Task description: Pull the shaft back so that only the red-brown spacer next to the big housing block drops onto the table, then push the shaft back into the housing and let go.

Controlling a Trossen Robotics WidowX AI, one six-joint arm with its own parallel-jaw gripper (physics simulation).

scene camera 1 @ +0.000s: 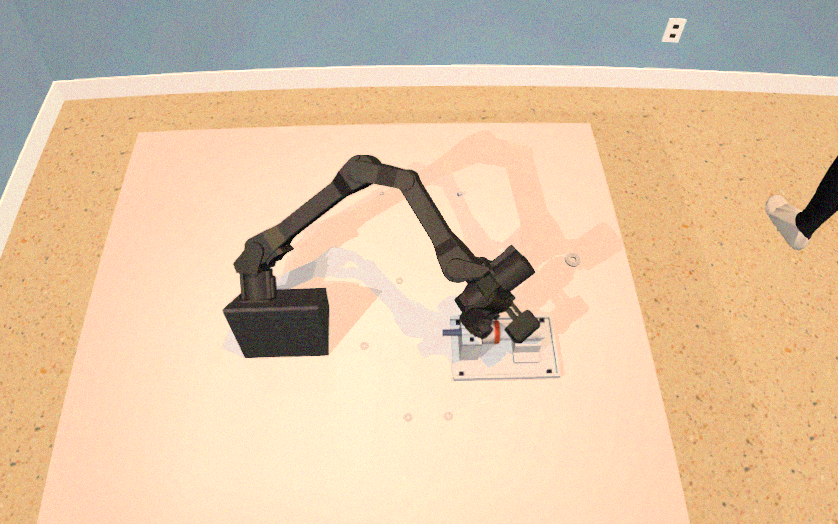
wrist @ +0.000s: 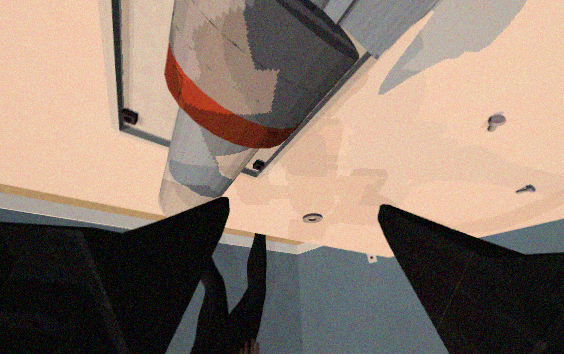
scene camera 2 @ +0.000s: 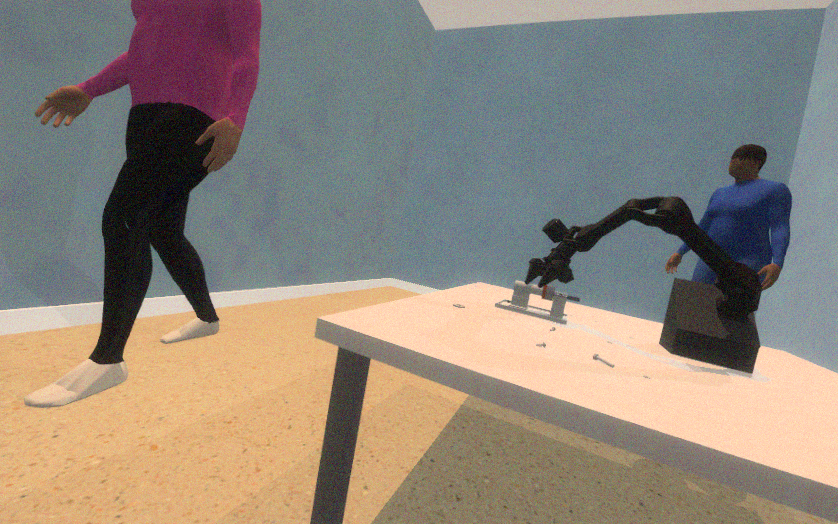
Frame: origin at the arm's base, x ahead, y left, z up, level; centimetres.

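Seen in the pictures: gripper, between the fingertips: (scene camera 1: 513, 303) (wrist: 303, 207) (scene camera 2: 531, 285); arm's base, origin of its link: (scene camera 1: 258, 299) (scene camera 2: 730, 310).
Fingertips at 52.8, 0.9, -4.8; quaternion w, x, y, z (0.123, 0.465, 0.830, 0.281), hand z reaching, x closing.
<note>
Pixels of each thing's top centre, then the offset from my fingertips to it, as dx, dy, dz. "spot": a spot on its surface instead. Level surfaces: height alone.
- red-brown spacer, centre of its top: (wrist: 235, 130) (scene camera 1: 497, 326) -4.0, -5.7, +0.7
- thick grey cylinder, centre of its top: (wrist: 260, 86) -5.6, -5.7, +0.7
- shaft's dark blue end, a spot on its surface: (scene camera 1: 451, 332) (scene camera 2: 574, 296) spot: -13.3, -6.0, -1.1
- left block, a spot on its surface: (scene camera 1: 470, 346) spot: -9.5, -8.7, -2.3
- loose ring, centre of its top: (wrist: 312, 219) (scene camera 1: 573, 259) (scene camera 2: 459, 305) +18.0, +17.3, -9.2
- table, height of its surface: dz -9.6
- longer bolt, centre of its top: (scene camera 2: 605, 355) -20.5, +37.1, -8.0
The red-brown spacer (scene camera 1: 496, 332) (scene camera 2: 546, 292) (wrist: 225, 122) sits upright as a band between a thick grey cylinder (wrist: 220, 60) and a narrower one (wrist: 200, 155), above the white fixture plate (scene camera 1: 506, 372) (wrist: 126, 85). The fixture has two upright blocks; the right one (scene camera 1: 527, 353) also shows in scene camera 2 (scene camera 2: 521, 297). The shaft's dark blue end (scene camera 1: 451, 332) (scene camera 2: 571, 298) sticks out past the left block (scene camera 1: 470, 346) (scene camera 2: 558, 306). My gripper (scene camera 1: 499, 326) (scene camera 2: 543, 281) (wrist: 303, 207) is open and empty, close above the cylinders. Its arm hides part of them in scene camera 1.
A loose ring (scene camera 1: 572, 259) (scene camera 2: 458, 305) (wrist: 312, 218) lies on the table (scene camera 1: 247, 444) (scene camera 2: 420, 327) beyond the fixture. Small bolts lie about, one longer bolt (scene camera 2: 603, 360) among them. The black arm base (scene camera 1: 285, 324) (scene camera 2: 709, 321) stands at the left in scene camera 1. Two people stand nearby.
</note>
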